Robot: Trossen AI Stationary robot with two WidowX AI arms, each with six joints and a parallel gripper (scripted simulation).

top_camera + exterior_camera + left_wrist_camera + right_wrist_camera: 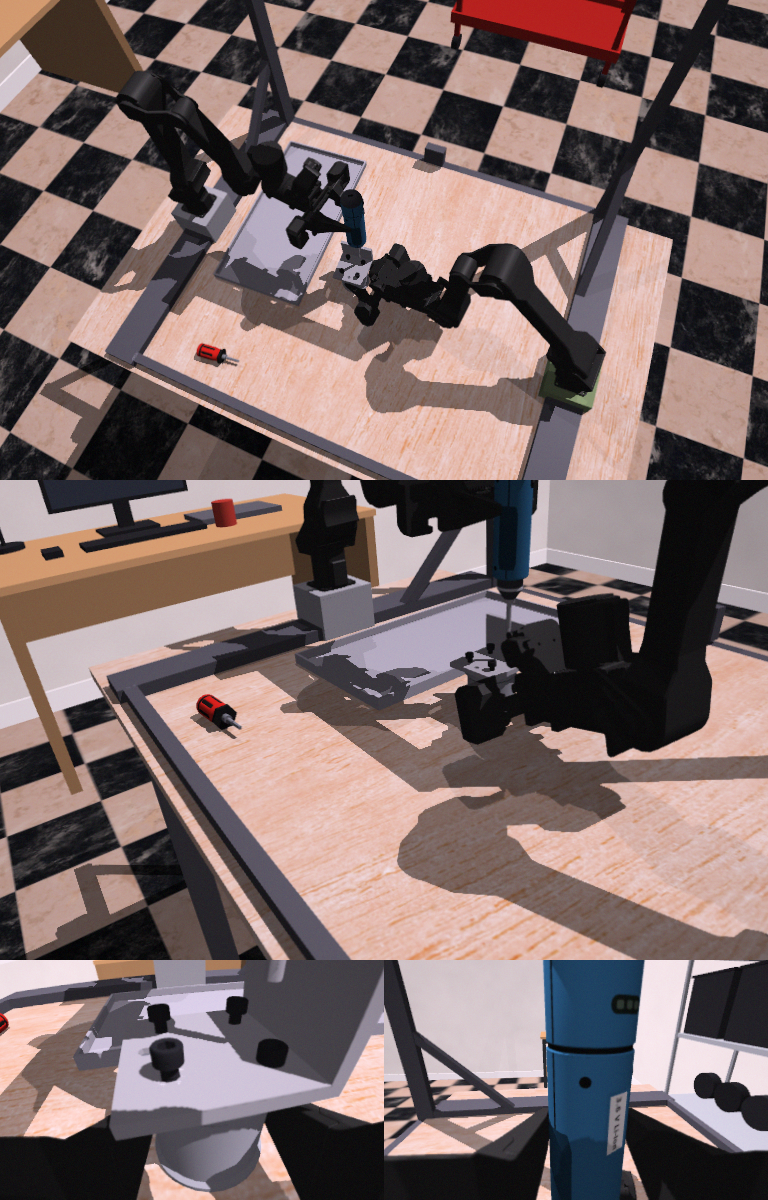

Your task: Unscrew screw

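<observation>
Now: left hand 30 mm to the left of the joint module and 10 mm above it. The rest, counted from my left hand: screw (20 mm behind, 10 mm to the right, 30 mm above); then grey bracket (30 mm to the right, 30 mm above); then bit (20 mm behind, 20 mm to the right, 70 mm above).
</observation>
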